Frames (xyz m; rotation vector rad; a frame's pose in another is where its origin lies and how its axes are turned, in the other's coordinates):
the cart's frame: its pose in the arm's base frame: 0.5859 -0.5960 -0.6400 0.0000 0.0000 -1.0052
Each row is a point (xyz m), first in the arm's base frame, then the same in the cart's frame.
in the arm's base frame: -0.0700 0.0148 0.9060
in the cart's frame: -0.8672 -0.2264 1.5460
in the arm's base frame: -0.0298 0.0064 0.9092
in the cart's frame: -0.8386 -0.1970 1.5492
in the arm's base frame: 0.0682 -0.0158 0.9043
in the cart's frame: -0.7673 -0.1261 1.5443
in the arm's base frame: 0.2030 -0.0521 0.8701
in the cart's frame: -0.6644 -0.0318 1.5101
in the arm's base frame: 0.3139 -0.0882 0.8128
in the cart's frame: -0.5745 0.0425 1.4528
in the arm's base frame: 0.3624 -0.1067 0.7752
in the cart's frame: -0.5329 0.0735 1.4152
